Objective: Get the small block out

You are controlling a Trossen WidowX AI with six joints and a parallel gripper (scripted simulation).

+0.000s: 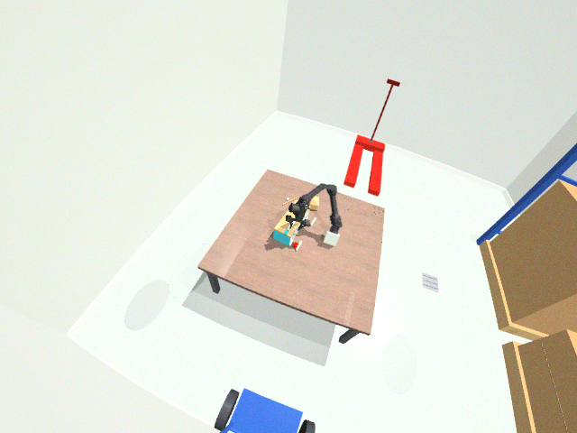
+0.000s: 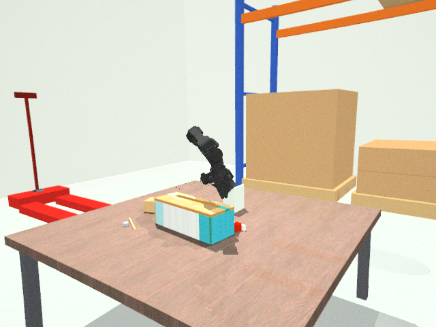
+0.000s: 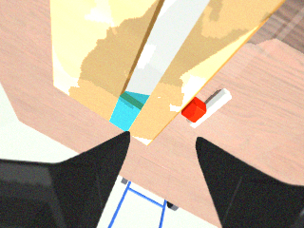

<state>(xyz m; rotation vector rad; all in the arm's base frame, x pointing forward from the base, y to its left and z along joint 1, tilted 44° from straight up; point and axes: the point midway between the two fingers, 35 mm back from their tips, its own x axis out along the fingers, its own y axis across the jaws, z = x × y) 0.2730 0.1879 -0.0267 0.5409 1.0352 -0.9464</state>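
The small red block lies 5 cm behind my gripper tip, 3 cm to the left of it and 14 cm below it. Round my gripper tip: thin wooden stick (20 cm ahead, 41 cm to the right, 15 cm below); box (2 cm ahead, 14 cm to the right, 9 cm below); tan block (2 cm behind, 49 cm to the right, 13 cm below).
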